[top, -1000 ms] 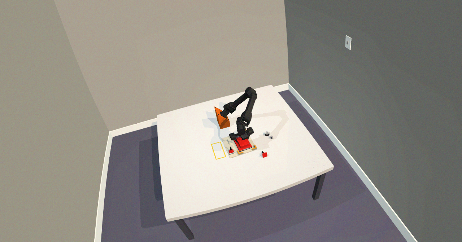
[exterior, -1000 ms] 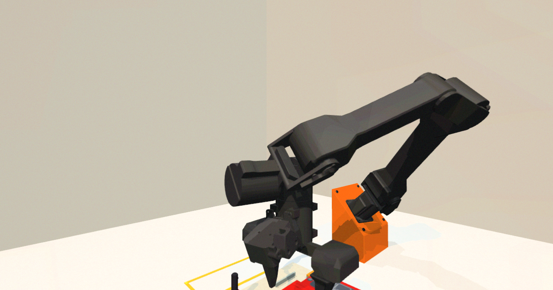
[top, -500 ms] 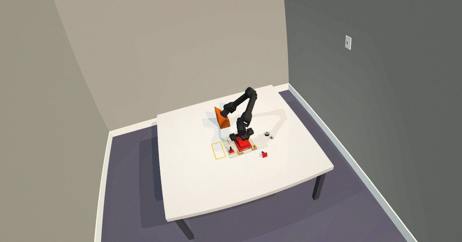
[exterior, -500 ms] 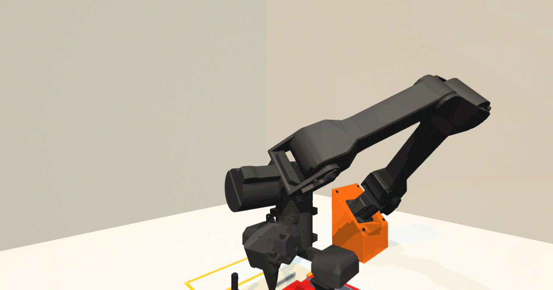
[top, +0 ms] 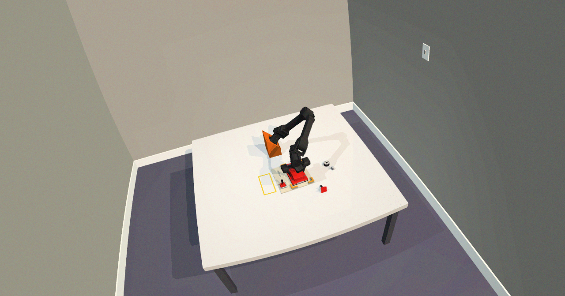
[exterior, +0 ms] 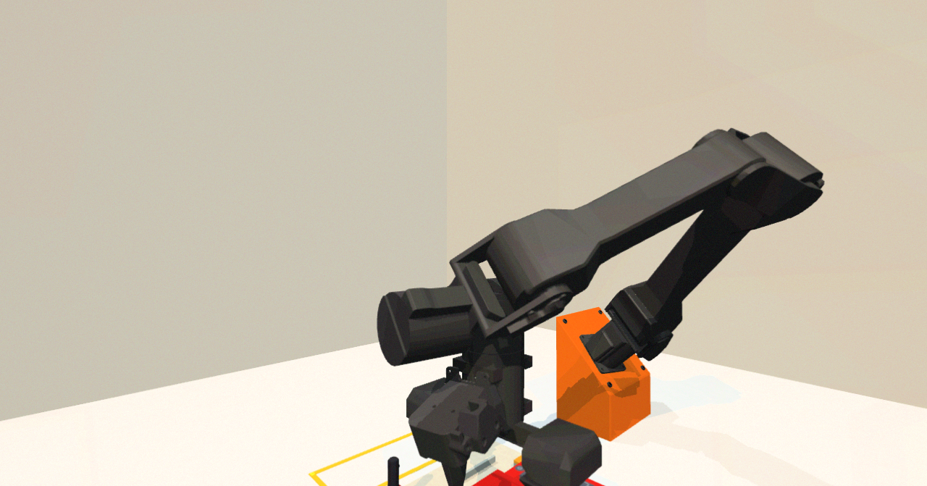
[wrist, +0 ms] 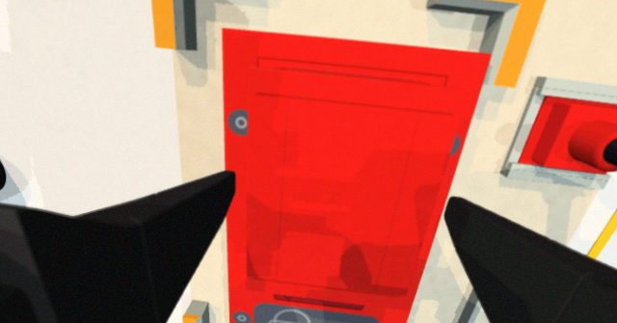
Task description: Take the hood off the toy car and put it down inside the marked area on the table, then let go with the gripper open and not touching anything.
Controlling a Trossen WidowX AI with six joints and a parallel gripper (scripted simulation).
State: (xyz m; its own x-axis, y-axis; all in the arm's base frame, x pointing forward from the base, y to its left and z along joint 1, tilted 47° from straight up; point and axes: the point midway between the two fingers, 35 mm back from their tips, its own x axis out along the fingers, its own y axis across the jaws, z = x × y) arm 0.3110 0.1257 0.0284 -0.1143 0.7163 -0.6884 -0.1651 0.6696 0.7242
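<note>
Now: gripper tip right at the red hood. From my gripper tip the other things lie so: beige board: 30 mm behind, 20 mm to the right, 30 mm below; then white wheel: 70 mm behind, 220 mm to the left, 30 mm below.
</note>
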